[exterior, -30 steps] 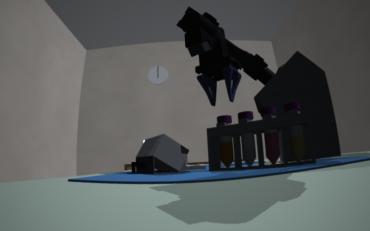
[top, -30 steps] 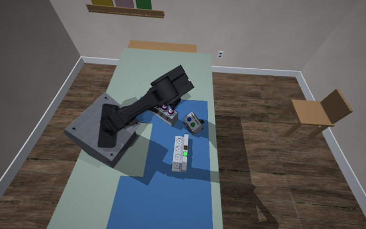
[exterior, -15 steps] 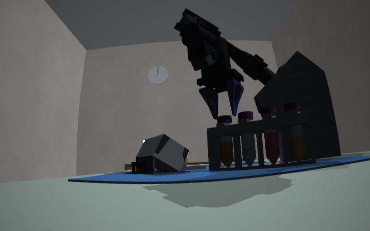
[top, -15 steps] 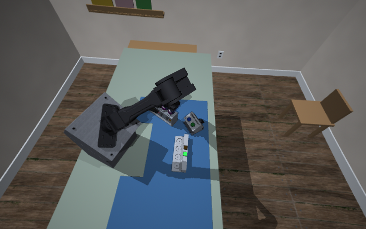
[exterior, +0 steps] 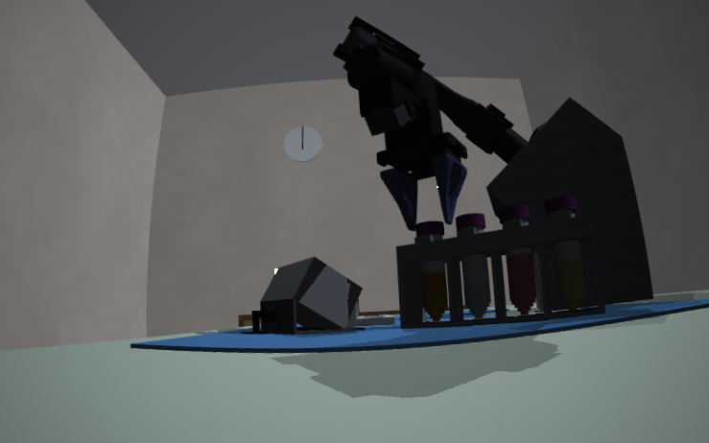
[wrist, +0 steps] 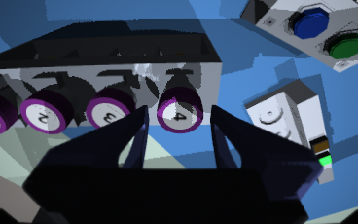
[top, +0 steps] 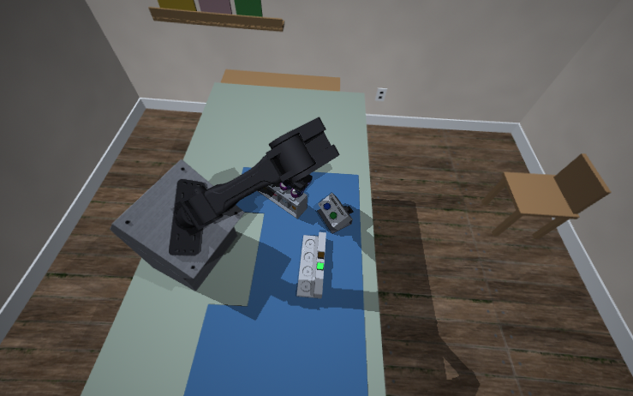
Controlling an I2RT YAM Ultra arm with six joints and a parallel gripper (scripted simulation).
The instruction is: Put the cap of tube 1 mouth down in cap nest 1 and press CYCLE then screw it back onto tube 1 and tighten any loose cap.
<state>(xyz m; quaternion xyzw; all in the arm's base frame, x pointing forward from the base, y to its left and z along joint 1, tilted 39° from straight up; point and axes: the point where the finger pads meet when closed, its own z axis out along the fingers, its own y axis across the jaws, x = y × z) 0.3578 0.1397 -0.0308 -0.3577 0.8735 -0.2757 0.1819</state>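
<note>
My hand is 120 mm short of the green ready key, 100 mm to the left of it and 60 mm above it. Round my hand: key desk (130 mm ahead, 80 mm to the right, 70 mm below); threaded neck of tube 1 (100 mm behind, 120 mm to the left, 10 mm below); blue cycle key (110 mm ahead, 50 mm to the right, 60 mm below).
</note>
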